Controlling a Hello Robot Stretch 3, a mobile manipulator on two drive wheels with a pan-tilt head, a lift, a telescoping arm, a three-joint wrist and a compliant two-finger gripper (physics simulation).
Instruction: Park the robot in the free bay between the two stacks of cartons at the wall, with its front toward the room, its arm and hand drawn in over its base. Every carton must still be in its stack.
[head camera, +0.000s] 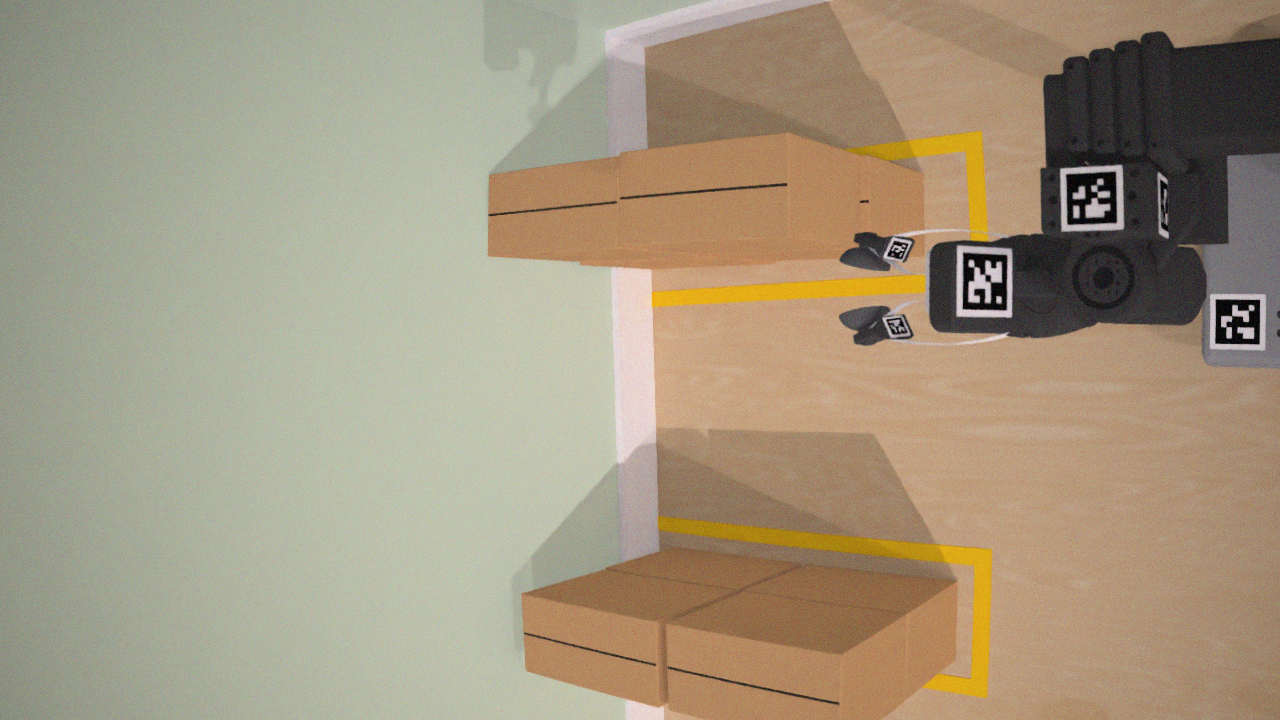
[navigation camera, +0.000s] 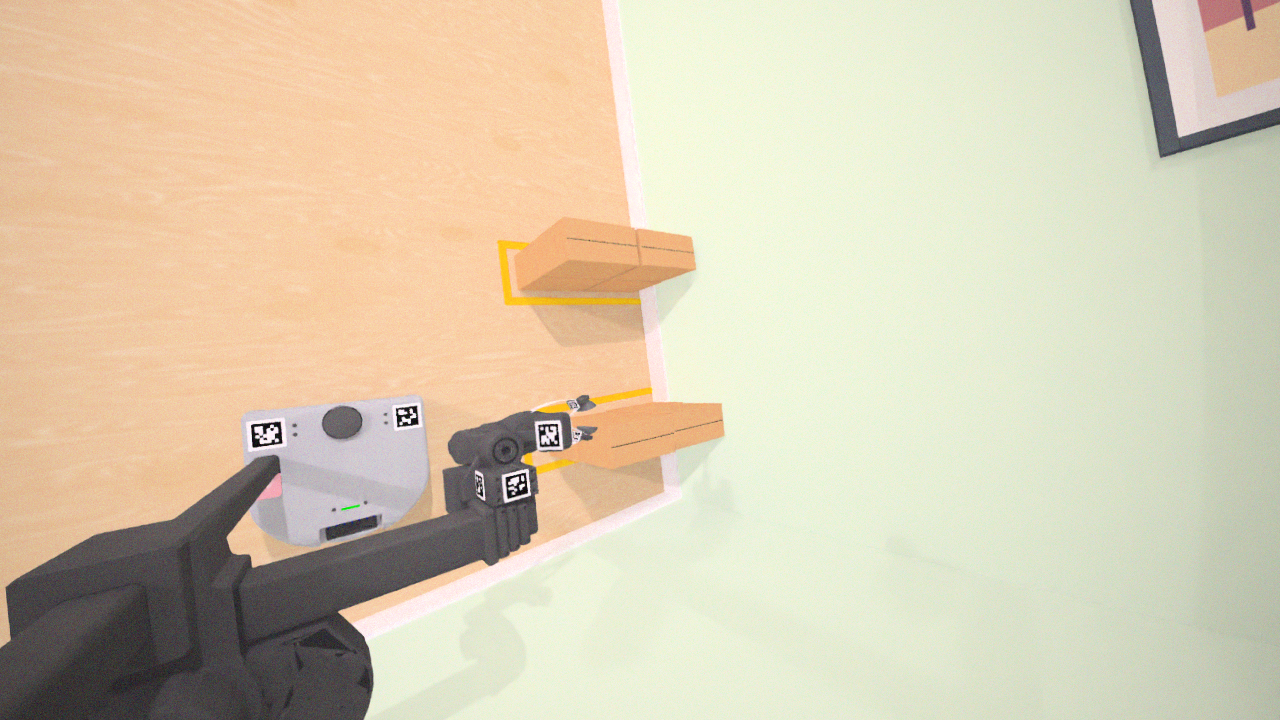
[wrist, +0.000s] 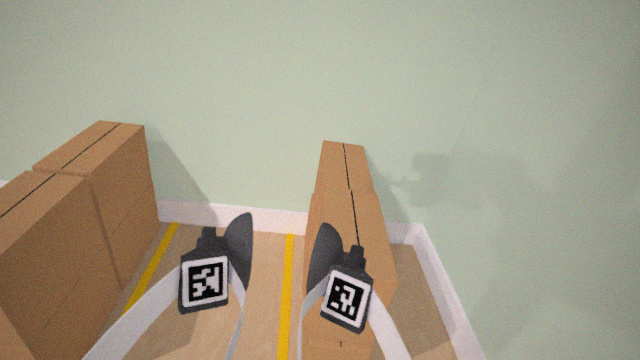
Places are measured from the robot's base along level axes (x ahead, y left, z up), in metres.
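Pixels of known places: gripper, between the fingertips: (head camera: 848, 289) (navigation camera: 592, 416) (wrist: 284, 242); robot's base, origin of its link: (navigation camera: 342, 420).
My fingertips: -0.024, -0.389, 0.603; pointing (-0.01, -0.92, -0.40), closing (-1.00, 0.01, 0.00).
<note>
Ahead of a thing's pixels: the offset from my fingertips to its top centre, as dx, dy, dz. "*": to the spot under its first point. Level surfaces: height alone.
One stack of cartons (head camera: 707, 205) (navigation camera: 662, 434) (wrist: 345, 210) stands against the wall near the room corner. The other stack (head camera: 751, 626) (navigation camera: 599, 255) (wrist: 65, 225) stands against the same wall. Both look orderly. The bay floor {dz -0.602} (head camera: 760, 376) (navigation camera: 581, 353) lies between them. The grey base (navigation camera: 358, 470) stands outside the bay, out from the wall. The arm (navigation camera: 384, 555) is raised over the base, and the wrist reaches past its edge. My gripper (head camera: 863, 289) (navigation camera: 586, 418) (wrist: 284, 242) is open and empty, pointing at the wall beside the corner stack's top as seen from above.
Yellow floor tape {* +0.444, -0.080, -0.601} (head camera: 982, 617) (navigation camera: 503, 273) (wrist: 285, 320) marks the area around each stack. A white baseboard {* +0.120, -0.678, -0.552} (head camera: 635, 376) (navigation camera: 657, 358) (wrist: 230, 214) runs behind them and turns at the corner. A side wall (navigation camera: 626, 626) runs close beside the robot. A framed picture (navigation camera: 1163, 89) hangs on the wall.
</note>
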